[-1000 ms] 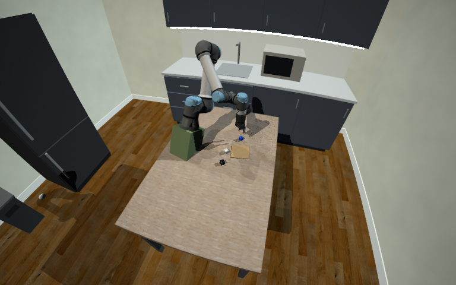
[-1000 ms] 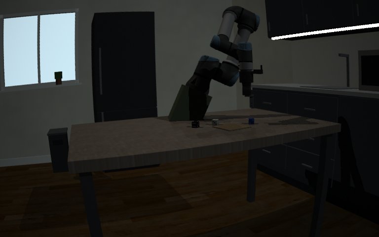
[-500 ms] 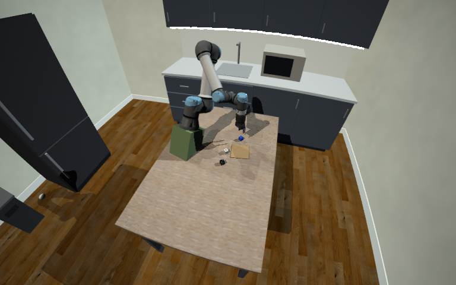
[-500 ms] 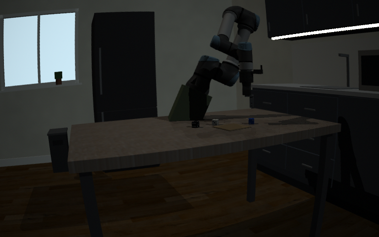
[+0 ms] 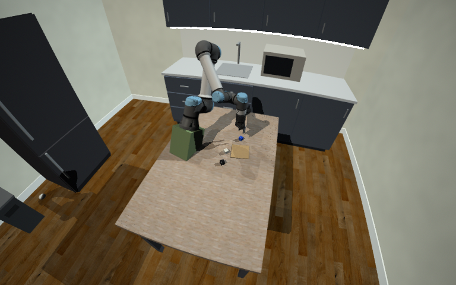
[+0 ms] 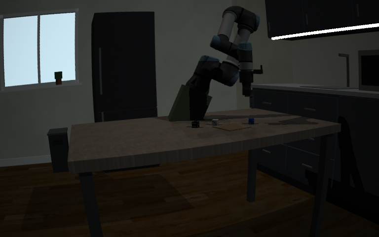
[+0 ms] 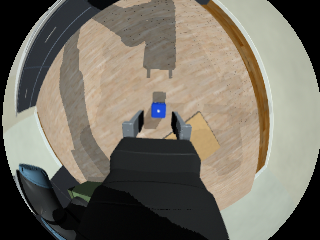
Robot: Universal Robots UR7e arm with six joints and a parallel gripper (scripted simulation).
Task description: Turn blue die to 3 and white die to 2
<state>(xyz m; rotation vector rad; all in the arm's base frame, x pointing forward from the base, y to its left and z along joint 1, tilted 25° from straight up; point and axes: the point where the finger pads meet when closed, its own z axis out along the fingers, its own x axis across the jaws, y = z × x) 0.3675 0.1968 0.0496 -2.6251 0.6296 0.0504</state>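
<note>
My gripper is now 90 mm above the blue die. Also, from my hand: black die 300 mm to the right, 90 mm below, 40 mm behind; then white die 190 mm to the right, 90 mm below, 60 mm behind; then tan mat 130 mm to the right, 110 mm below, 40 mm ahead.
</note>
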